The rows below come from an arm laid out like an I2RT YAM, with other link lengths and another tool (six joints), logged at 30 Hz.
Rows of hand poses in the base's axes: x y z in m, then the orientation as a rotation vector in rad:
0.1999, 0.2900, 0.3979, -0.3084, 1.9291, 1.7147
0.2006, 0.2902, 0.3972, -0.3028, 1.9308, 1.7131
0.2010, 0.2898, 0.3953, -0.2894, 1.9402, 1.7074
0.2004, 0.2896, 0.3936, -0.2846, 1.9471, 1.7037
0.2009, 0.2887, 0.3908, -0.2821, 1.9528, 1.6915
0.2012, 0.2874, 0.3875, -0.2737, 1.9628, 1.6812
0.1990, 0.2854, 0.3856, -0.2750, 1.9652, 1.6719
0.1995, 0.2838, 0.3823, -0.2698, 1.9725, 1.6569
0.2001, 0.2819, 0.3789, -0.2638, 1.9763, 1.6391
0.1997, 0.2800, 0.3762, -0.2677, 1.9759, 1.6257
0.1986, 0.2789, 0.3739, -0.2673, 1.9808, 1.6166
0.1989, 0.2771, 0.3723, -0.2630, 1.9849, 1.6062
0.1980, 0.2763, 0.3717, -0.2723, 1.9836, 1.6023
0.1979, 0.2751, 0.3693, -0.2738, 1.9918, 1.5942
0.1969, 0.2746, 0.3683, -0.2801, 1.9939, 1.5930
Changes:
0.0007, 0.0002, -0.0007, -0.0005, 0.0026, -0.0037
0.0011, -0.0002, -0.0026, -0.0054, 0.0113, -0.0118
0.0005, -0.0004, -0.0043, -0.0099, 0.0159, -0.0145
0.0010, -0.0013, -0.0071, -0.0182, 0.0148, -0.0208
0.0013, -0.0026, -0.0104, -0.0267, 0.0199, -0.0282
-0.0009, -0.0046, -0.0123, -0.0327, 0.0166, -0.0317
-0.0004, -0.0062, -0.0156, -0.0427, 0.0165, -0.0406
0.0002, -0.0081, -0.0190, -0.0520, 0.0132, -0.0525
-0.0002, -0.0100, -0.0217, -0.0590, 0.0052, -0.0576
-0.0013, -0.0111, -0.0240, -0.0660, 0.0044, -0.0611
-0.0010, -0.0129, -0.0256, -0.0723, 0.0042, -0.0679
-0.0019, -0.0137, -0.0262, -0.0755, -0.0023, -0.0649
-0.0020, -0.0149, -0.0286, -0.0841, -0.0012, -0.0657
-0.0030, -0.0154, -0.0296, -0.0871, -0.0029, -0.0619

